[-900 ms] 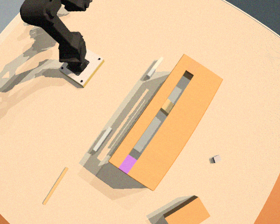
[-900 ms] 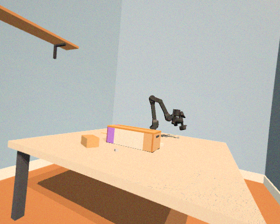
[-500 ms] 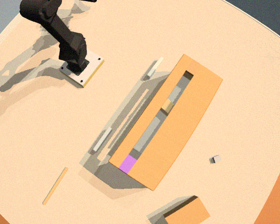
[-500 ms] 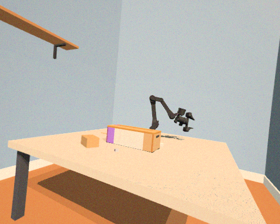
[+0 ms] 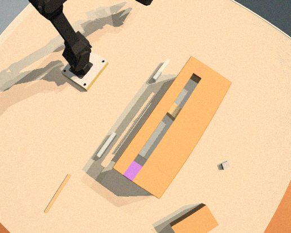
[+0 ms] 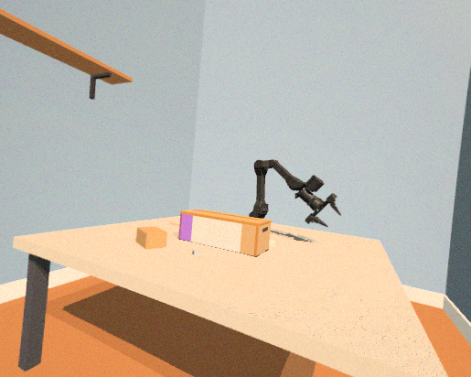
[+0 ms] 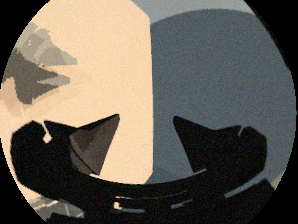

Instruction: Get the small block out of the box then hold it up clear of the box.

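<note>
The tan block lies 300 mm ahead of my gripper tip, 390 mm to the right of it and 50 mm below it. Also, from my gripper tip: orange box: 550 mm ahead, 630 mm to the right, 100 mm below; then thin stick: 140 mm ahead, 810 mm to the right, 130 mm below.
</note>
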